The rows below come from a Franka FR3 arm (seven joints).
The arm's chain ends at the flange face. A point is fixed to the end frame.
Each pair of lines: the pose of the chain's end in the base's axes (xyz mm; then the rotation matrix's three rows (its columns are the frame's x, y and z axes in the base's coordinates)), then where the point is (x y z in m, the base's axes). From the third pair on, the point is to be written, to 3 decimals.
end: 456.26 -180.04 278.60; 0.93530 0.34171 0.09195; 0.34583 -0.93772 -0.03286; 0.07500 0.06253 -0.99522
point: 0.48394 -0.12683 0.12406
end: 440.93 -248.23 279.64; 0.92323 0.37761 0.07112; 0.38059 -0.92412 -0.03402; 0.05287 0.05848 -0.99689
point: 0.46320 -0.19475 0.12432
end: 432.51 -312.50 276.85; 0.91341 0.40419 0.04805; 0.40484 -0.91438 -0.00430; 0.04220 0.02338 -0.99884
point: 0.450 -0.254 0.123
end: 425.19 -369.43 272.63; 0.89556 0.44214 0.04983; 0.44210 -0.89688 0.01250; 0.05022 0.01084 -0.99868
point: 0.440 -0.308 0.119
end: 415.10 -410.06 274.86; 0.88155 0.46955 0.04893; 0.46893 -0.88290 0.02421; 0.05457 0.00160 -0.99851
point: 0.428 -0.347 0.122
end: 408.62 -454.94 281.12; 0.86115 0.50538 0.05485; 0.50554 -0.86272 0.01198; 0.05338 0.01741 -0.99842
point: 0.420 -0.393 0.128
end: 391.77 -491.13 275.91; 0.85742 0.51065 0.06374; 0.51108 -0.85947 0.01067; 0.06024 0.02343 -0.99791
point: 0.404 -0.430 0.122
